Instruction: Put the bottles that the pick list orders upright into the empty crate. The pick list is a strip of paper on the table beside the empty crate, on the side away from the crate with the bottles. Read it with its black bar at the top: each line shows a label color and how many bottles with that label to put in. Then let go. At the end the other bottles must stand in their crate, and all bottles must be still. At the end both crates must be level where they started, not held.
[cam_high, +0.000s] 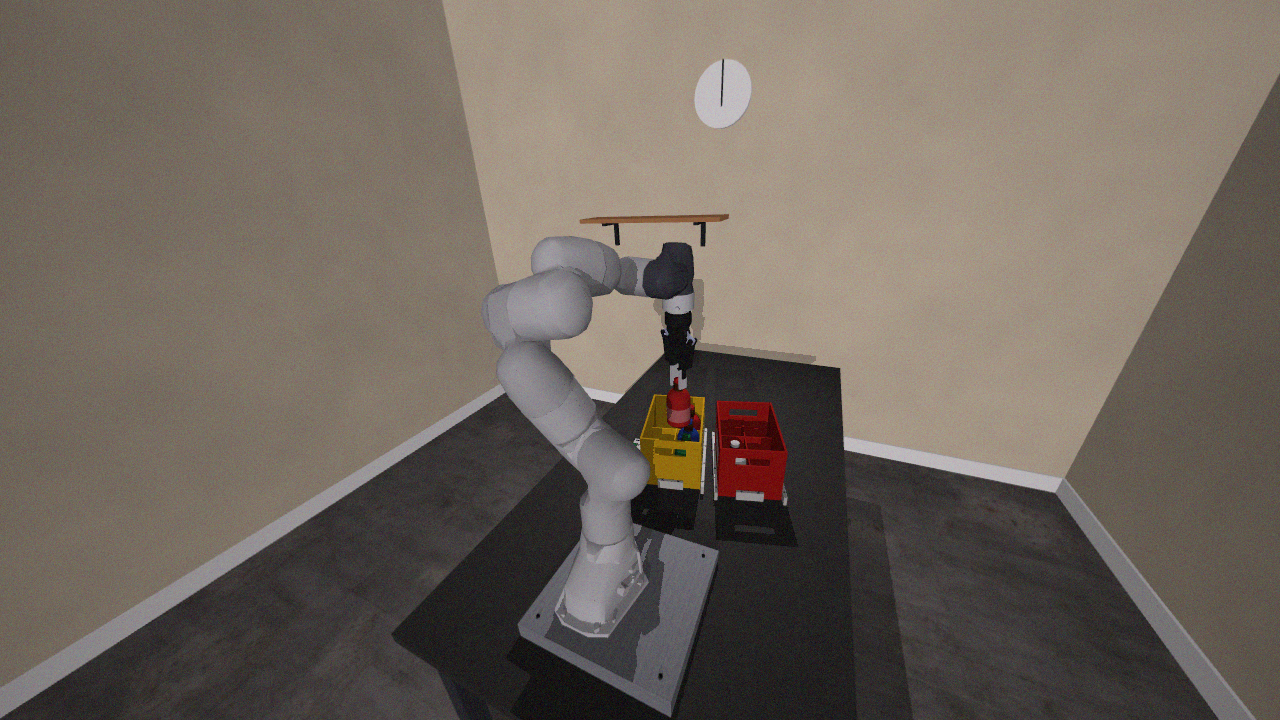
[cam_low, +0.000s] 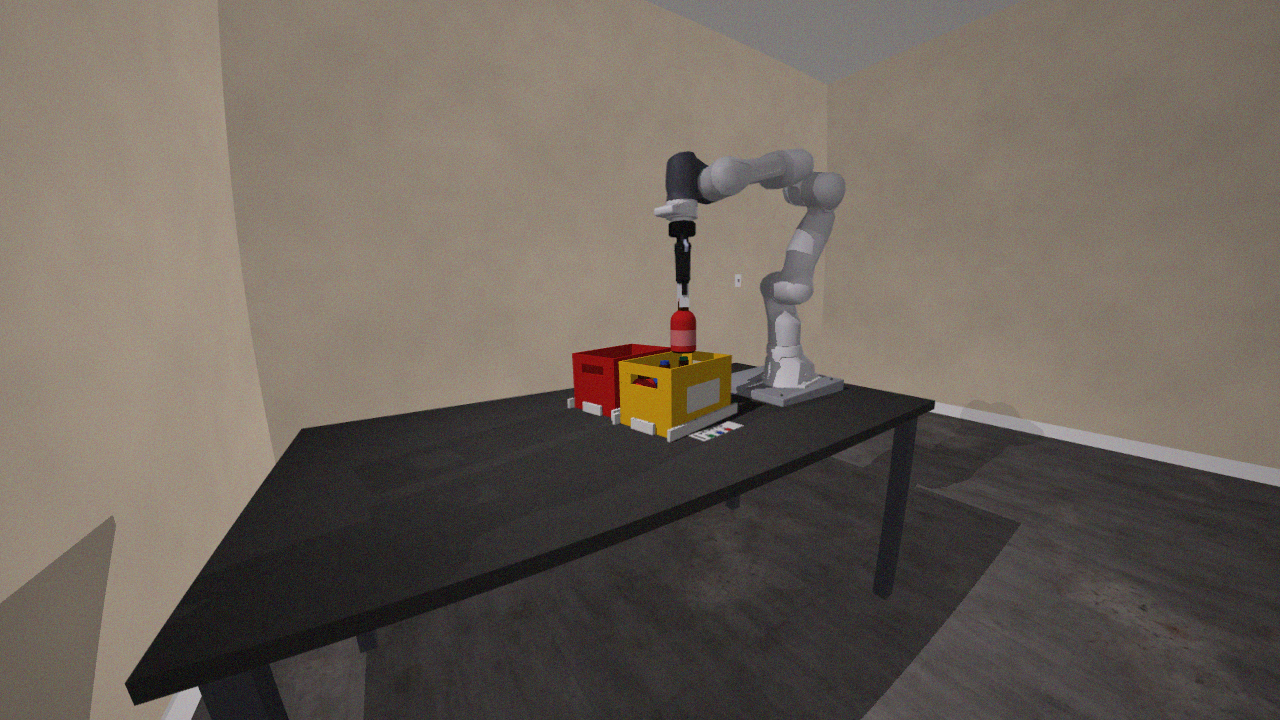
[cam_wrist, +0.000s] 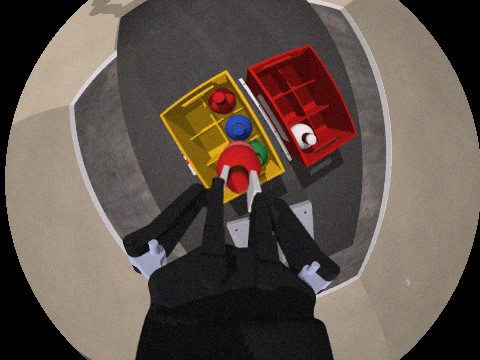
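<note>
Right now my hand is 260 mm above the green-labelled bottle, 40 mm to the left of it and 30 mm past it. From my hand the other things lie so: white-capped bottle: 260 mm below, 180 mm to the right, 10 mm behind; yellow crate: 260 mm below, 40 mm ahead, 30 mm to the left; blue-labelled bottle: 260 mm below, 50 mm ahead, 20 mm to the right.
</note>
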